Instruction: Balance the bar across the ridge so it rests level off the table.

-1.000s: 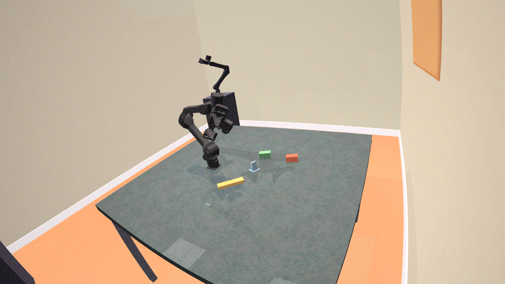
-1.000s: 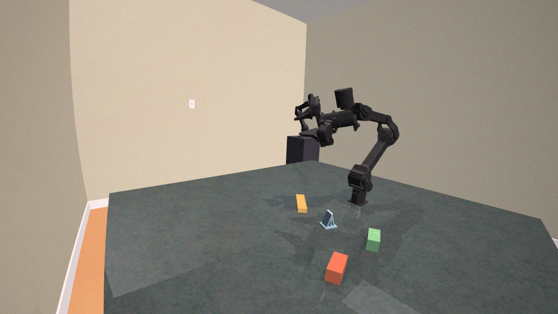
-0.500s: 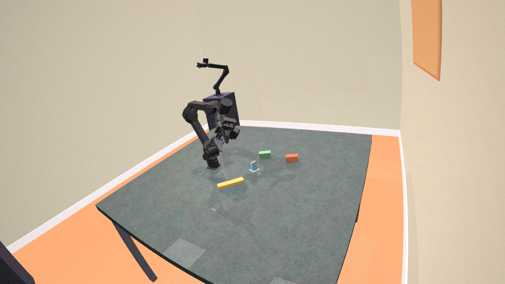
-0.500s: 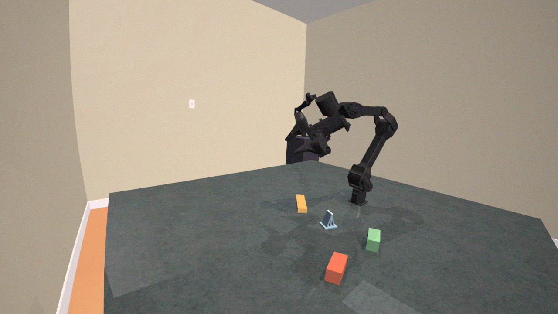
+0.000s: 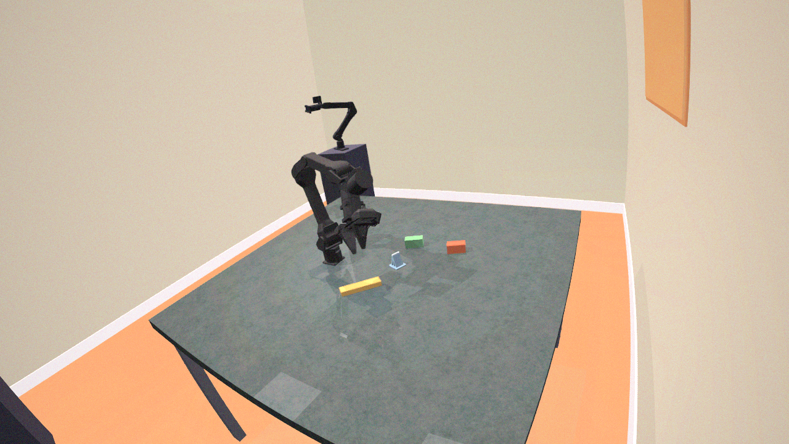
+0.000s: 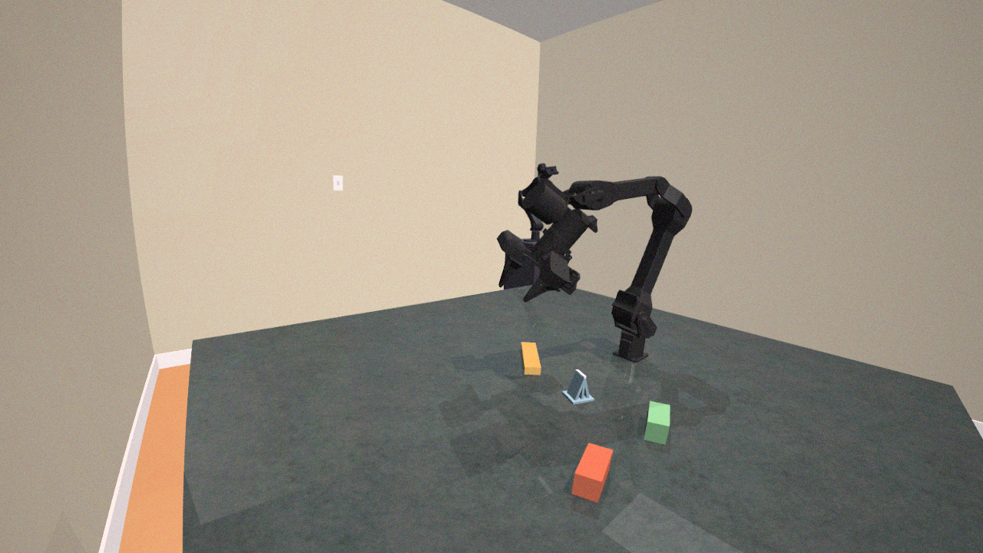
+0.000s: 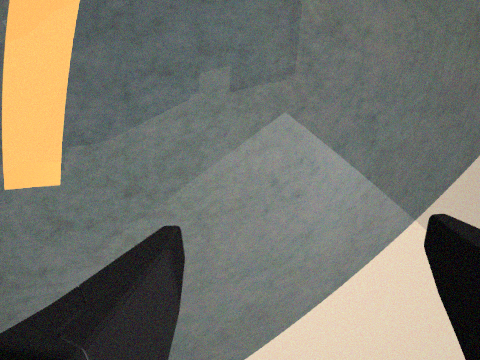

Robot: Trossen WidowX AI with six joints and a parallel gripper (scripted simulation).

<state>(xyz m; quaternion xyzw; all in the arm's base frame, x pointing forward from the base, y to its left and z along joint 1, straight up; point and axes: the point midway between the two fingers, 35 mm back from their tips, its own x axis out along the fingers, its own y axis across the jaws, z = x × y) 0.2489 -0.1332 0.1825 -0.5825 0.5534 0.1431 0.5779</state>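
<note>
My gripper tip is now 150 mm above the bar, 40 mm past it and 20 mm to the right of it. Round my gripper tip: red block (330 mm to the left, 160 mm ahead, 140 mm below); then green block (340 mm to the left, 140 mm below, 10 mm behind).
</note>
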